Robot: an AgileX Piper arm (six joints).
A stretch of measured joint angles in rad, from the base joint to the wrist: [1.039, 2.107, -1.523, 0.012, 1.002, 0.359]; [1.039, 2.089, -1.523, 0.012, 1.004, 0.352]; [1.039, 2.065, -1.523, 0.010, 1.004, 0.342]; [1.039, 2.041, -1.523, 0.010, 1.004, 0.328]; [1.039, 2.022, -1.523, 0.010, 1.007, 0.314]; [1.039, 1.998, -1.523, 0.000, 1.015, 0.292]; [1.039, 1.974, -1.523, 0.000, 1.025, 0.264]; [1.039, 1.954, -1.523, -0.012, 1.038, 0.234]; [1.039, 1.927, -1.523, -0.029, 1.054, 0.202]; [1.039, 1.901, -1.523, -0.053, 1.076, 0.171]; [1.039, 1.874, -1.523, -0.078, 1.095, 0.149]
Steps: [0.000, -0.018, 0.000, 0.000, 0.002, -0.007]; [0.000, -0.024, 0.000, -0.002, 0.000, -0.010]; [0.000, -0.024, 0.000, 0.000, 0.000, -0.014]; [0.000, -0.019, 0.000, 0.000, 0.003, -0.014]; [0.000, -0.024, 0.000, -0.010, 0.008, -0.022]; [0.000, -0.024, 0.000, 0.000, 0.010, -0.028]; [0.000, -0.020, 0.000, -0.012, 0.013, -0.030]; [0.000, -0.027, 0.000, -0.017, 0.016, -0.032]; [0.000, -0.026, 0.000, -0.024, 0.022, -0.031]; [0.000, -0.027, 0.000, -0.025, 0.019, -0.022]
